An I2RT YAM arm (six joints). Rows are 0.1 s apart.
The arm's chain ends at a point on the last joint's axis. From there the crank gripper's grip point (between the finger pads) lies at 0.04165 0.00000 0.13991 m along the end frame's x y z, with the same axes.
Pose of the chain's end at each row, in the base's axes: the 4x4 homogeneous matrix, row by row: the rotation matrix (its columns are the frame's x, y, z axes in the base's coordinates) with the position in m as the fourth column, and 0 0 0 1 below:
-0.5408 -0.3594 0.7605 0.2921; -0.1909 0.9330 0.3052 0.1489; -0.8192 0.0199 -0.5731 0.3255; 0 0 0 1
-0.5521 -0.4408 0.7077 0.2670; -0.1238 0.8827 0.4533 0.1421; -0.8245 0.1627 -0.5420 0.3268; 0 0 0 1
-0.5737 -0.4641 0.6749 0.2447; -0.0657 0.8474 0.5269 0.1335; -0.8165 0.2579 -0.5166 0.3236; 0 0 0 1
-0.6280 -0.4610 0.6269 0.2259; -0.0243 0.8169 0.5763 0.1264; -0.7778 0.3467 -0.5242 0.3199; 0 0 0 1
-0.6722 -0.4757 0.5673 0.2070; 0.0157 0.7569 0.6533 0.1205; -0.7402 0.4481 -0.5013 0.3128; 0 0 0 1
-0.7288 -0.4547 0.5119 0.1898; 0.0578 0.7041 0.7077 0.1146; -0.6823 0.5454 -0.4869 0.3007; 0 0 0 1
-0.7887 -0.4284 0.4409 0.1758; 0.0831 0.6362 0.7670 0.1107; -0.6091 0.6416 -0.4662 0.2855; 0 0 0 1
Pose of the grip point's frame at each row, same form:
-0.5408 -0.3594 0.7605 0.3760; -0.1909 0.9330 0.3052 0.1836; -0.8192 0.0199 -0.5731 0.2112; 0 0 0 1
-0.5521 -0.4408 0.7077 0.3430; -0.1238 0.8827 0.4533 0.2004; -0.8245 0.1627 -0.5420 0.2166; 0 0 0 1
-0.5737 -0.4641 0.6749 0.3152; -0.0657 0.8474 0.5269 0.2045; -0.8165 0.2579 -0.5166 0.2173; 0 0 0 1
-0.6280 -0.4610 0.6269 0.2875; -0.0243 0.8169 0.5763 0.2060; -0.7778 0.3467 -0.5242 0.2142; 0 0 0 1
-0.6722 -0.4757 0.5673 0.2584; 0.0157 0.7569 0.6533 0.2126; -0.7402 0.4481 -0.5013 0.2118; 0 0 0 1
-0.7288 -0.4547 0.5119 0.2311; 0.0578 0.7041 0.7077 0.2160; -0.6823 0.5454 -0.4869 0.2042; 0 0 0 1
-0.7887 -0.4284 0.4409 0.2046; 0.0831 0.6362 0.7670 0.2215; -0.6091 0.6416 -0.4662 0.1949; 0 0 0 1

